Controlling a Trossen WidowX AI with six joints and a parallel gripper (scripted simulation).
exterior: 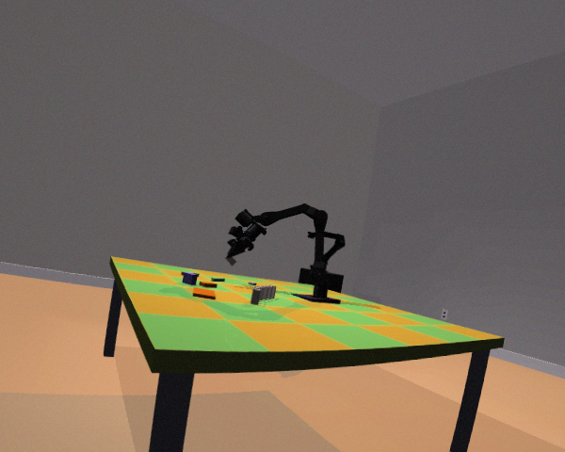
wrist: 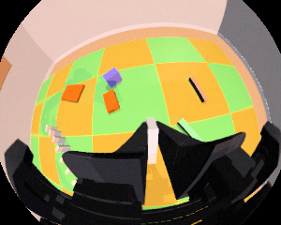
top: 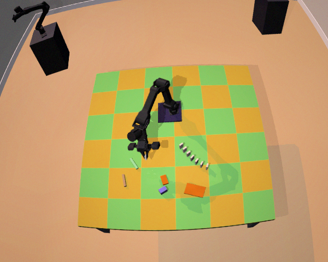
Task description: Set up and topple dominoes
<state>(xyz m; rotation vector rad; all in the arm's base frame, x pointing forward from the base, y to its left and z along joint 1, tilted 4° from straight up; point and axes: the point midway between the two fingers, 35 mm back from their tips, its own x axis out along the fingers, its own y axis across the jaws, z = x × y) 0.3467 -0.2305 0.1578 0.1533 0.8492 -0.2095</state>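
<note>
Right now my gripper tip is 110 mm above the green bar, 90 mm to the left of it and 40 mm past it. Round my gripper tip: brown bar 170 mm to the right, 110 mm below, 70 mm ahead; purple block 190 mm ahead, 100 mm below, 60 mm to the left; orange block 120 mm ahead, 110 mm below, 80 mm to the left.
</note>
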